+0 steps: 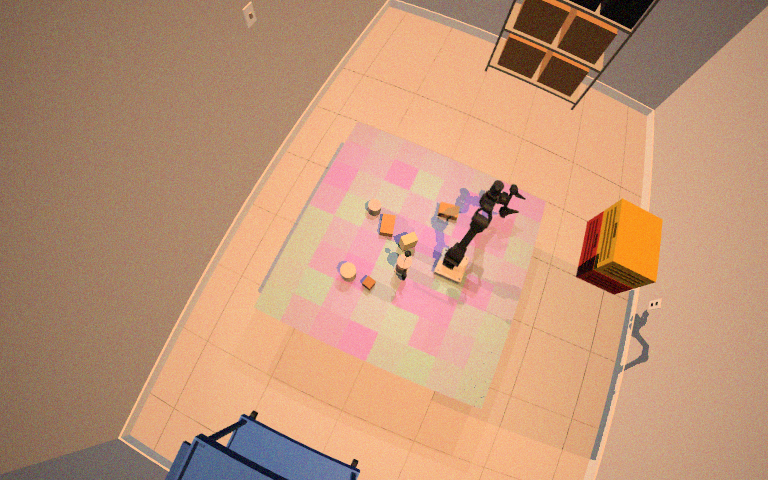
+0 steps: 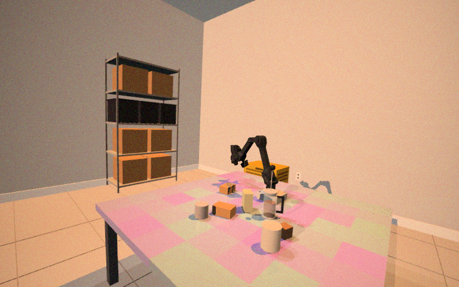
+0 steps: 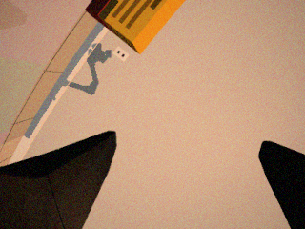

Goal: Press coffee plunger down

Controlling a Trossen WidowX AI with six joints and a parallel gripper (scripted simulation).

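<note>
My gripper tip is now 38 cm short of the coffee press, 60 cm to the right of it and 8 cm above it. From my gripper tip the other things lie so: cream block (44 cm ahead, 46 cm to the left, 16 cm below).
</note>
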